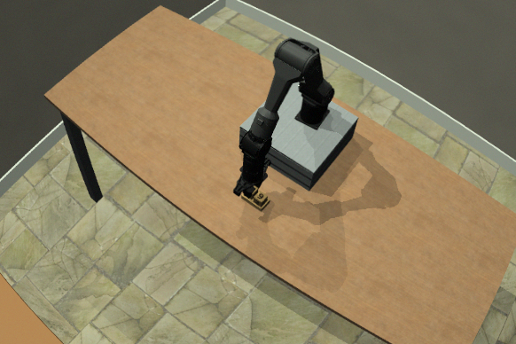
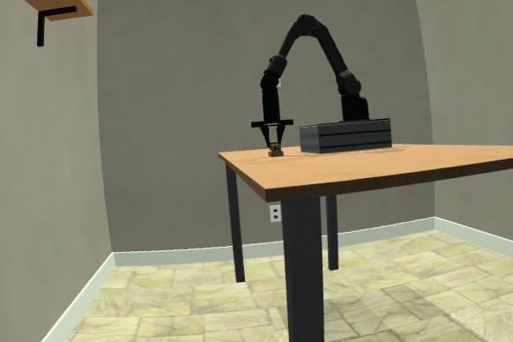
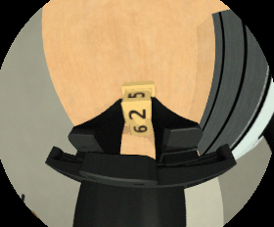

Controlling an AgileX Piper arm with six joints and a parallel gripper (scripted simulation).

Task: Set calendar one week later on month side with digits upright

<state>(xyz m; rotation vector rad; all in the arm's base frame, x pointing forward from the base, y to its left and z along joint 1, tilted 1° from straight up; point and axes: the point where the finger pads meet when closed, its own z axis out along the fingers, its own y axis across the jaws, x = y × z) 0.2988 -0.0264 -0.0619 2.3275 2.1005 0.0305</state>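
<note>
My gripper is now right at the wooden cube. Also, from my hand: tan calendar tray: 30 mm below, 20 mm to the left; then digit cube: 30 mm to the left, 10 mm below.
</note>
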